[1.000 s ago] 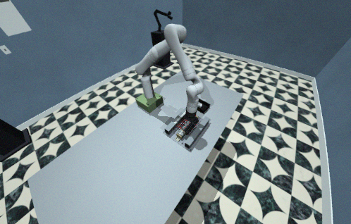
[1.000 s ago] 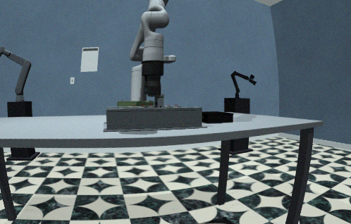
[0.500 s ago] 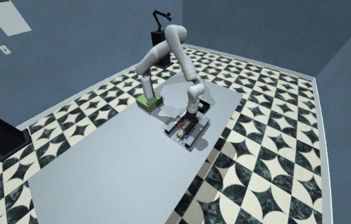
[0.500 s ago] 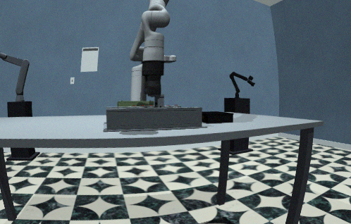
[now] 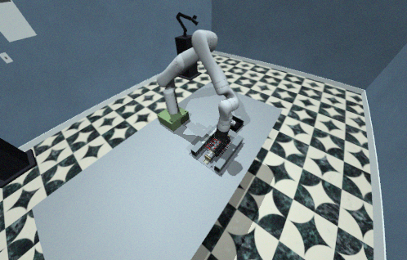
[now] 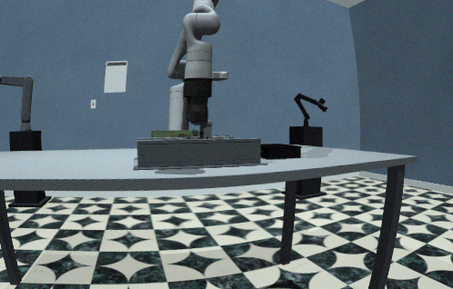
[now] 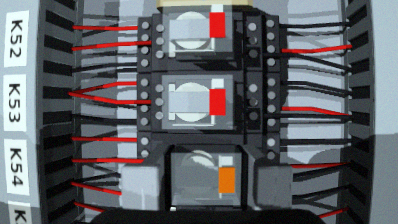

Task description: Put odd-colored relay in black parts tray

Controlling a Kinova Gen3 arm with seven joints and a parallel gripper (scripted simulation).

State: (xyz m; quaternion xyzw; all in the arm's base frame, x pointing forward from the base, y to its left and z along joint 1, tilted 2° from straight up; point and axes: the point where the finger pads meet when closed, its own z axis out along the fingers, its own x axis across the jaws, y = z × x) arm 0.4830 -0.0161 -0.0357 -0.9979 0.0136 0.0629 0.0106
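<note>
Now: hand 10 mm above the K54 relay. Round my hand: K52 relay (60 mm to the left, 10 mm below); then relay panel (40 mm to the right, 30 mm below); then K53 relay (30 mm to the left, 10 mm below).
</note>
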